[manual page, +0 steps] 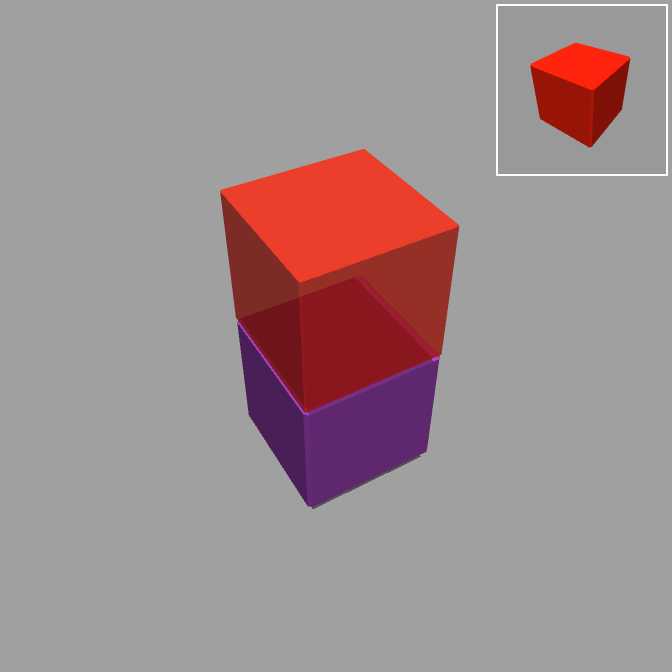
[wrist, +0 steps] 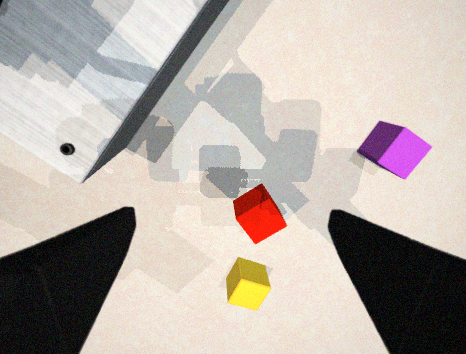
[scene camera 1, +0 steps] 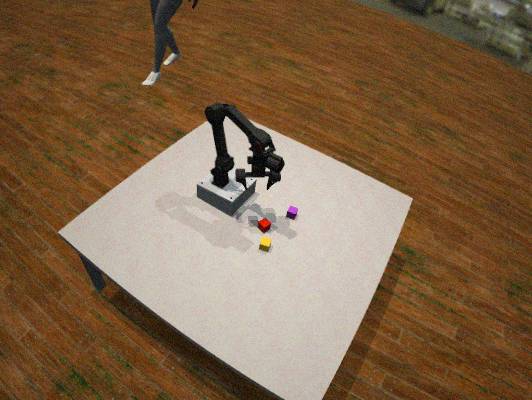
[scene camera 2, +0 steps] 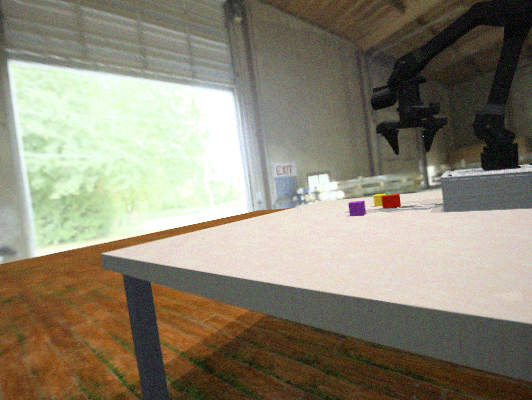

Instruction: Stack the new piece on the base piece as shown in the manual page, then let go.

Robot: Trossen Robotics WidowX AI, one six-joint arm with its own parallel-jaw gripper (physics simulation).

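Places are measured from the arm's base along level axes (x ahead, y left, z up), in millimetres.
Pixels of known places: gripper, fingertip midpoint: (wrist: pixel 234 217) (scene camera 1: pixel 256 189) (scene camera 2: pixel 412 153); arm's base, link origin: (scene camera 1: pixel 220 182) (scene camera 2: pixel 500 168).
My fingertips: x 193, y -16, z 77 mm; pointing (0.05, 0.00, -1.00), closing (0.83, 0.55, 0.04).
Note:
For each thing: its top centre in the pictures, then the offset to it from my fingertips. Level surfaces: height alone.
- red cube, top centre: (wrist: pixel 262 222) (scene camera 2: pixel 390 195) (scene camera 1: pixel 264 222) 82 mm ahead, 45 mm right, 124 mm down
- yellow cube, top centre: (wrist: pixel 249 296) (scene camera 2: pixel 379 194) (scene camera 1: pixel 265 241) 134 mm ahead, 137 mm right, 124 mm down
- purple cube, top centre: (wrist: pixel 405 154) (scene camera 2: pixel 356 201) (scene camera 1: pixel 292 209) 156 mm ahead, 97 mm left, 124 mm down
- pale table, surface height: 165 mm down
A red cube (scene camera 1: pixel 264 225) (scene camera 2: pixel 391 201) (wrist: pixel 260 216) lies on the table, with a yellow cube (scene camera 1: pixel 265 244) (scene camera 2: pixel 378 200) (wrist: pixel 249 285) a short gap away from it. A purple cube (scene camera 1: pixel 292 212) (scene camera 2: pixel 357 208) (wrist: pixel 398 150) lies apart from both. Each cube rests singly on the table top. My gripper (scene camera 1: pixel 257 187) (scene camera 2: pixel 413 152) (wrist: pixel 234 217) is open and empty, pointing down, high above the table near the arm's base. In the wrist view the red cube shows between the fingertips, well below them, and the purple cube is past the right fingertip.
The grey base block (scene camera 1: pixel 215 199) (scene camera 2: pixel 485 192) (wrist: pixel 55 115) of the arm stands on the pale table (scene camera 1: pixel 165 260) (scene camera 2: pixel 310 255), close to the red cube. Shadows of the arm fall around the red cube. The legs of a figure (scene camera 1: pixel 162 35) show on the floor beyond the table.

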